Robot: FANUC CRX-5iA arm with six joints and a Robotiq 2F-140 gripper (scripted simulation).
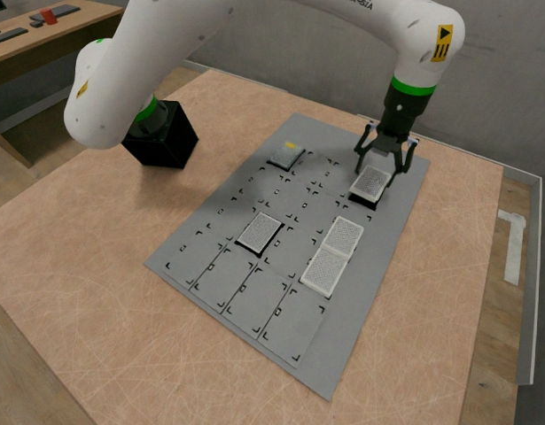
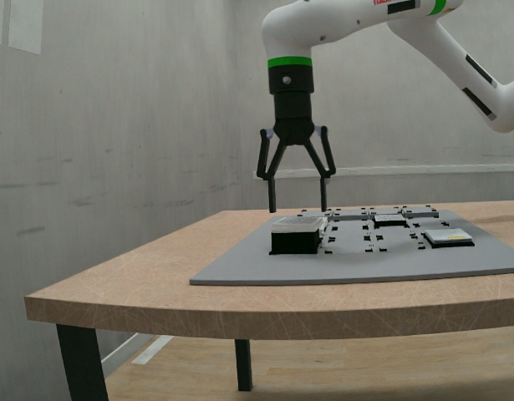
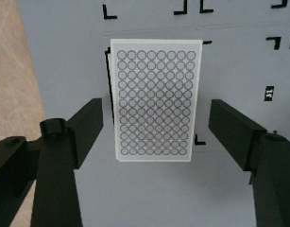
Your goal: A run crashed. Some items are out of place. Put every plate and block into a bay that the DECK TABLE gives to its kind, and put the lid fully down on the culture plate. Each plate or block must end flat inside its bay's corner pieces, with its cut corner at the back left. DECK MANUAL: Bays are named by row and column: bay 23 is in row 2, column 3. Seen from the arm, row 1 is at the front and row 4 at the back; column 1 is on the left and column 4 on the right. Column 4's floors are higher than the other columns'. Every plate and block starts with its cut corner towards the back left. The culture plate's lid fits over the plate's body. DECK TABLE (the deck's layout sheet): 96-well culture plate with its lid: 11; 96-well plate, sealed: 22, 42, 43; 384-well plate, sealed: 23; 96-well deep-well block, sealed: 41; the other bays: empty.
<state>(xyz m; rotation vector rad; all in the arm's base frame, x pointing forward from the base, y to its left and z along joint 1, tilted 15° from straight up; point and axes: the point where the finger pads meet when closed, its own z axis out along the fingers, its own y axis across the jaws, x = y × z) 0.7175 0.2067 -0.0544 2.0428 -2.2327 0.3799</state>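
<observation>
Right now my hand is 7 cm above the black deep-well block, 1 cm to the right of it and 1 cm short of it. The rest, counted from my hand: black sealed plate 31 cm to the right, 22 cm behind, 9 cm below; clear lid 32 cm behind, 8 cm below, 2 cm to the left.
</observation>
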